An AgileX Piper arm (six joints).
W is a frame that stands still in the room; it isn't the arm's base.
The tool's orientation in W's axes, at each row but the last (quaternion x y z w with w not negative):
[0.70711 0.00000 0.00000 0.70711]
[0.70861 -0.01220 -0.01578 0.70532]
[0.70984 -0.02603 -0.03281 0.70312]
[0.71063 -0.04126 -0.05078 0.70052]
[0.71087 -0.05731 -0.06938 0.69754]
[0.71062 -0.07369 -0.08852 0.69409]
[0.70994 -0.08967 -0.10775 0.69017]
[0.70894 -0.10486 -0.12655 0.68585]
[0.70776 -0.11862 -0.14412 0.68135]
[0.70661 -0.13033 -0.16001 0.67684]
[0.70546 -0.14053 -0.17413 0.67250]
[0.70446 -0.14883 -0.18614 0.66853]
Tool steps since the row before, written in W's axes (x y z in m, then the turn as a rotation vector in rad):
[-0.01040 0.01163 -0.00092 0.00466 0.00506 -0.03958]
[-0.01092 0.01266 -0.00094 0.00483 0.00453 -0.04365]
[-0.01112 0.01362 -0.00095 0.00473 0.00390 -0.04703]
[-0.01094 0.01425 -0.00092 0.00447 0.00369 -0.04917]
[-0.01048 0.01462 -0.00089 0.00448 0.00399 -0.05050]
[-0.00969 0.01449 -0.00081 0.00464 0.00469 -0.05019]
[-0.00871 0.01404 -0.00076 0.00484 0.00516 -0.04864]
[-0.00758 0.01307 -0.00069 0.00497 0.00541 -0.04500]
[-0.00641 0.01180 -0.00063 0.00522 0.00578 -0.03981]
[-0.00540 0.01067 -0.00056 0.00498 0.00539 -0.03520]
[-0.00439 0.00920 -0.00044 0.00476 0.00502 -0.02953]
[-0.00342 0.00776 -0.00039 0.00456 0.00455 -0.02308]
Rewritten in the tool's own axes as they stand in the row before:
[-0.01040 -0.00092 -0.01163 0.00466 -0.03958 -0.00506]
[-0.01141 -0.00105 -0.01221 0.00487 -0.04365 -0.00452]
[-0.01220 -0.00119 -0.01264 0.00486 -0.04702 -0.00385]
[-0.01268 -0.00127 -0.01269 0.00466 -0.04916 -0.00358]
[-0.01290 -0.00135 -0.01250 0.00464 -0.05050 -0.00385]
[-0.01271 -0.00136 -0.01188 0.00463 -0.05020 -0.00458]
[-0.01222 -0.00138 -0.01106 0.00465 -0.04866 -0.00512]
[-0.01136 -0.00136 -0.00989 0.00456 -0.04503 -0.00550]
[-0.01024 -0.00132 -0.00861 0.00444 -0.03986 -0.00609]
[-0.00919 -0.00127 -0.00757 0.00415 -0.03524 -0.00579]
[-0.00790 -0.00111 -0.00636 0.00379 -0.02957 -0.00556]
[-0.00657 -0.00100 -0.00529 0.00342 -0.02312 -0.00529]

